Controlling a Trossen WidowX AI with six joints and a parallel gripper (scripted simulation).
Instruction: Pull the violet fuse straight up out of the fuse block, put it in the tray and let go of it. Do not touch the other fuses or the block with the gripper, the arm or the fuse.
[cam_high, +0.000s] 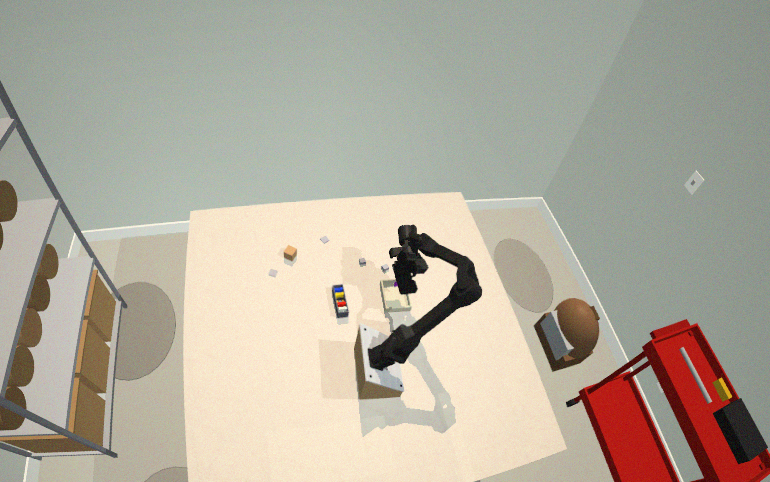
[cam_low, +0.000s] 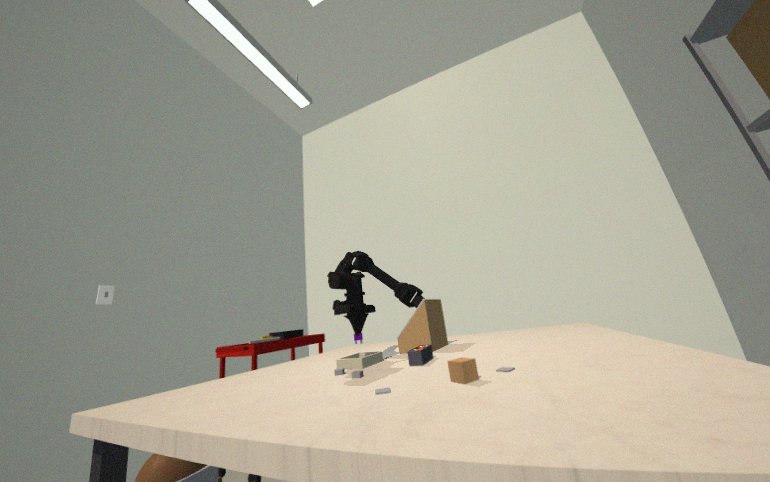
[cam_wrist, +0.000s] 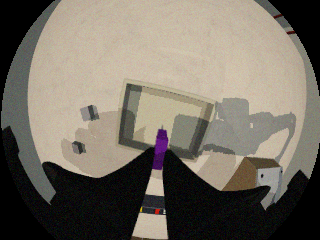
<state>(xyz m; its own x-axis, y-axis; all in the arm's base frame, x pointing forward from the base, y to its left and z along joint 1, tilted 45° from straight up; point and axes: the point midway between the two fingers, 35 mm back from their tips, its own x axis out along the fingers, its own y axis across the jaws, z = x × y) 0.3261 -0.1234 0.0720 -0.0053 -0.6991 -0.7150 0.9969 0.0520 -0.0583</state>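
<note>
The pale tray lies 9 cm below my gripper tip. Round my gripper tip: yellow fuse: 21 cm to the left, 7 cm below; violet fuse: 1 cm below; red fuse: 21 cm to the left, 7 cm below, 4 cm behind.
</note>
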